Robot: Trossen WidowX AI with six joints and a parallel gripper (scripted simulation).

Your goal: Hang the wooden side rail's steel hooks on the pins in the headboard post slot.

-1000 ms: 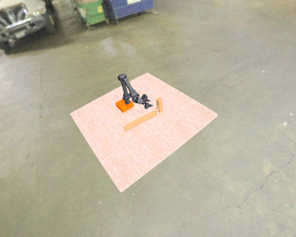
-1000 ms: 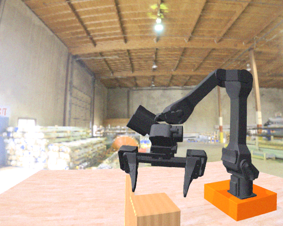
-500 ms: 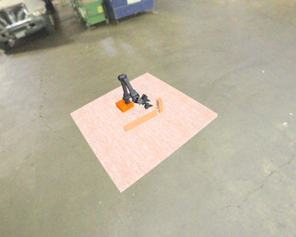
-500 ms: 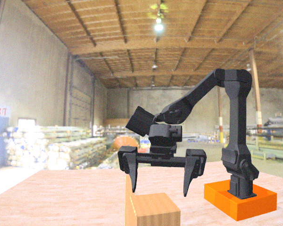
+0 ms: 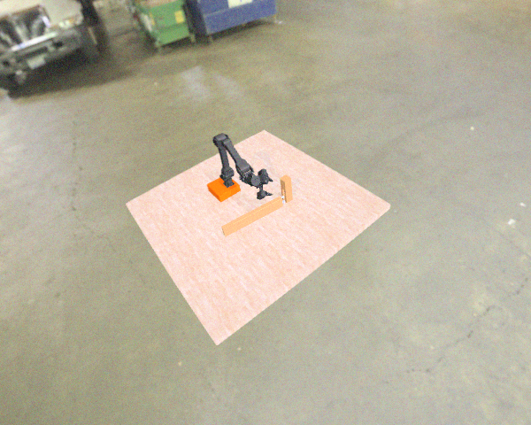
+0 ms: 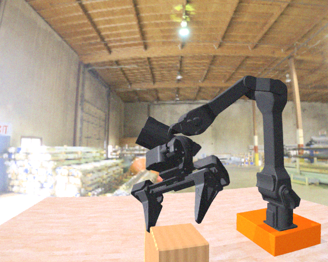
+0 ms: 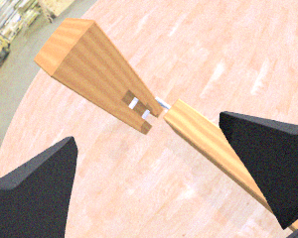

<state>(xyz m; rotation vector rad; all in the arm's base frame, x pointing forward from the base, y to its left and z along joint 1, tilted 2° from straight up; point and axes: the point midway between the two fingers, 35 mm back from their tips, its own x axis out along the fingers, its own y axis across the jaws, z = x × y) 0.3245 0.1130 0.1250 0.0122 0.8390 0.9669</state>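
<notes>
My gripper tip is 10 mm short of the headboard post, 90 mm to the right of it and 60 mm above it.
</notes>
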